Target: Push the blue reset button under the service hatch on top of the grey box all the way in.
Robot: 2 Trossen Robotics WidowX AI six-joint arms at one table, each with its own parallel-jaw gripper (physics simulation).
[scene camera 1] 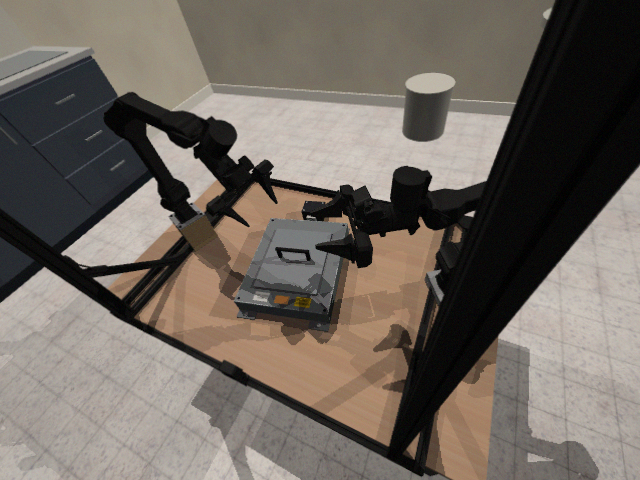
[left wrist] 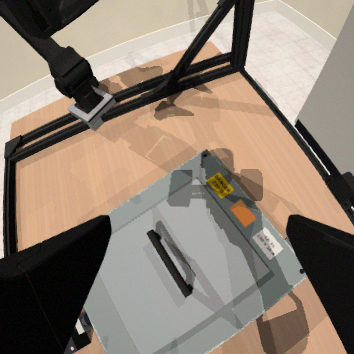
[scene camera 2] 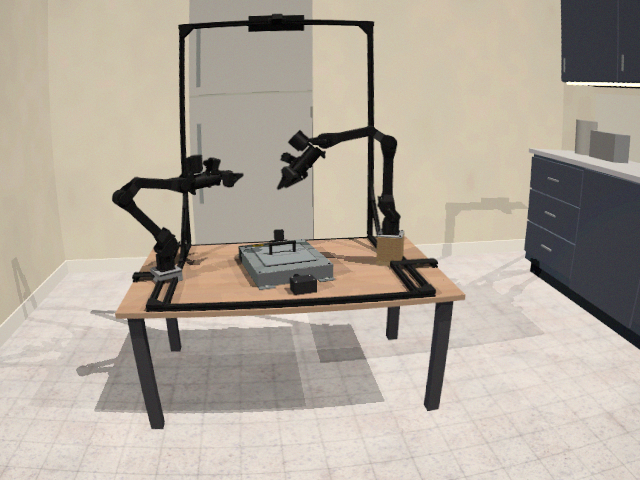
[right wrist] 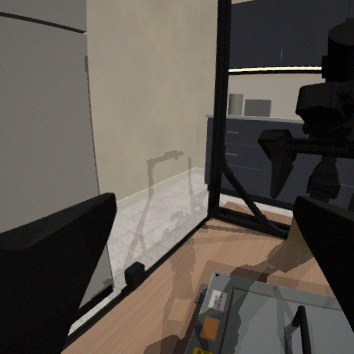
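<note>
The grey box [scene camera 1: 284, 311] [scene camera 2: 294, 276] [left wrist: 130, 204] [right wrist: 280, 284] sits on the table. Its service hatch [scene camera 1: 305, 237] [left wrist: 125, 272] [right wrist: 267, 317] lies closed, with a black handle [scene camera 1: 293, 251] [scene camera 2: 283, 242] [left wrist: 170, 264] [right wrist: 305, 330] standing up from it. The blue reset button does not show; the hatch hides what is beneath. My left gripper [scene camera 1: 262, 214] [scene camera 2: 279, 187] [left wrist: 199, 223] is open and empty, tilted downward above the box. My right gripper [scene camera 1: 314, 230] [scene camera 2: 241, 176] [right wrist: 206, 203] is open and empty, held roughly level above the box's right side in scene camera 1.
A small black block [scene camera 1: 313, 207] [scene camera 2: 303, 284] stands close to the box's edge opposite the labels. A black frame [scene camera 2: 370, 103] rises over the wooden table [scene camera 1: 320, 382] [scene camera 2: 206, 289]. Another small black block [scene camera 1: 232, 369] [scene camera 2: 279, 234] [right wrist: 135, 273] sits on the frame's rail beyond the labelled edge.
</note>
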